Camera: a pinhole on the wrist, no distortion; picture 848 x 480 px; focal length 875.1 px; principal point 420.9 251.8 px. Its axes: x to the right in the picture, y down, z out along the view. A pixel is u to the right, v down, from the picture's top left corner.
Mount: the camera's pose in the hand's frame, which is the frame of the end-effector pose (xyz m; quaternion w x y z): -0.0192 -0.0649 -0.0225 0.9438 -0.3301 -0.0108 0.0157
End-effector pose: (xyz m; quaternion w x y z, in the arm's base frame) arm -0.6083 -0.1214 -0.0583 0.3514 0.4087 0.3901 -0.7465
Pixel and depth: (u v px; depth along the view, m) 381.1 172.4 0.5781
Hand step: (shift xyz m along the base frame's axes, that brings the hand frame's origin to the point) 0.0843 -0.5025 0.1472
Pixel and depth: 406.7 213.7 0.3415
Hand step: 0.0440 -0.2745 0.0825
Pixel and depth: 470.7 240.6 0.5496
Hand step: 0.0938 -0.4797 0.0725
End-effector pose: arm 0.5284 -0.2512 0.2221 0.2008 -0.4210 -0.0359 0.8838
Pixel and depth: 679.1 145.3 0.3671
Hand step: -0.3102 -0.0604 0.1003
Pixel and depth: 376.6 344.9 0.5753
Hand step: -0.3674 -0.2967 0.2201
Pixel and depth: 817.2 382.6 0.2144
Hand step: -0.1671 -0.0487 0.0070
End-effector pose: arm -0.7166 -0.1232 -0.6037 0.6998 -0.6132 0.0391 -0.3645
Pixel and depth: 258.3 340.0 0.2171
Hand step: 0.0578 0.1462 -0.0697
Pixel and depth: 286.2 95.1 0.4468
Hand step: 0.1841 0.3651 -0.0785
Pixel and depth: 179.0 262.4 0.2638
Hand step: 0.0633 0.2044 -0.0829
